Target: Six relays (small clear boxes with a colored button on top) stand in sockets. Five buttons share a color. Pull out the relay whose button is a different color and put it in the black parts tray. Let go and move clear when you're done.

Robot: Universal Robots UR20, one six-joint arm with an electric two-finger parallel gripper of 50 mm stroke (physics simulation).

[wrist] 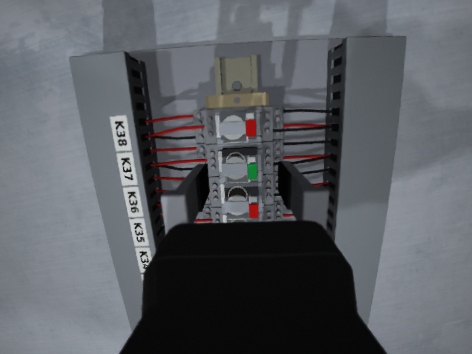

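Note:
The relay with the green button stands in its socket, second from the top of the row. A relay with a red button stands above it in the view, and another red-button relay stands below it. A further relay shows a thin strip at the gripper body's edge; the rest of the row is hidden. My gripper is open, with one finger on each side of the row, around the level of the green and lower red relays. No relay is held. The black parts tray does not show.
Grey wire ducts stand left and right of the row, the left one with labels K38 to K34. Red and black wires run from the ducts to the sockets. A beige end stop and bare rail lie beyond the top relay.

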